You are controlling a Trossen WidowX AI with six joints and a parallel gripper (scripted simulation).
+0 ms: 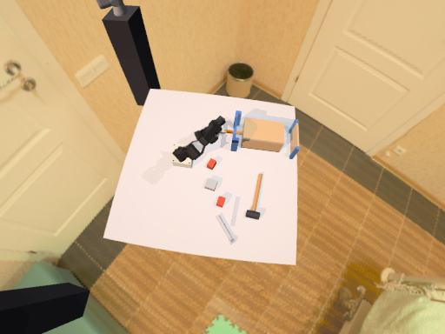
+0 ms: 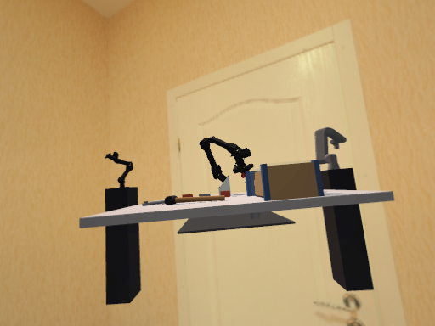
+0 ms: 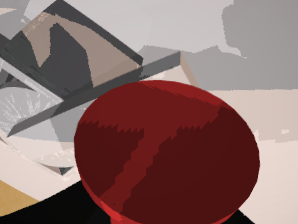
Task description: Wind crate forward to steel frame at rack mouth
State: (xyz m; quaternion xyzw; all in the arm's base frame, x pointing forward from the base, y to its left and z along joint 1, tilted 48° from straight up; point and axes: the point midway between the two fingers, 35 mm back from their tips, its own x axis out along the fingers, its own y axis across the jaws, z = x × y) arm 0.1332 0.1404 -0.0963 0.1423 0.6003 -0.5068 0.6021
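Right now my gripper tip is 20 mm short of the winch handle, 20 mm to the right of it and 30 mm above it. From my gripper tip the other things lie so: red knob (10 mm ahead, 10 mm to the right); blue frame (190 mm ahead, 100 mm to the left, 20 mm below); white winch (20 mm ahead, 80 mm to the left, 100 mm below).
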